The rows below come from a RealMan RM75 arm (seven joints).
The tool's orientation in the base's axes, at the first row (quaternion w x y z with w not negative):
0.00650 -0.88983 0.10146 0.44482
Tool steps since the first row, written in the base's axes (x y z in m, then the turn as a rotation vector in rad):
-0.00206 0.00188 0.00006 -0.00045 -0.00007 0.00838
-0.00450 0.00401 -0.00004 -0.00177 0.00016 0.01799
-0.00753 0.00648 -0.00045 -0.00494 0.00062 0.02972
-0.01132 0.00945 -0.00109 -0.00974 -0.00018 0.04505
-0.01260 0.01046 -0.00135 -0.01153 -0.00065 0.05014
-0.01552 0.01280 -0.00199 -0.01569 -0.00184 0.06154
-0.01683 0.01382 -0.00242 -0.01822 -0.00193 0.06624
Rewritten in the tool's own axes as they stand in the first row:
-0.00158 -0.00145 0.00178 -0.00690 0.00081 -0.00471
-0.00330 -0.00309 0.00399 -0.01533 0.00159 -0.00945
-0.00517 -0.00498 0.00688 -0.02656 0.00265 -0.01399
-0.00739 -0.00723 0.01057 -0.04138 0.00554 -0.01954
-0.00811 -0.00800 0.01184 -0.04637 0.00673 -0.02125
-0.00972 -0.00980 0.01477 -0.05763 0.00957 -0.02497
-0.01032 -0.01059 0.01617 -0.06282 0.01050 -0.02582

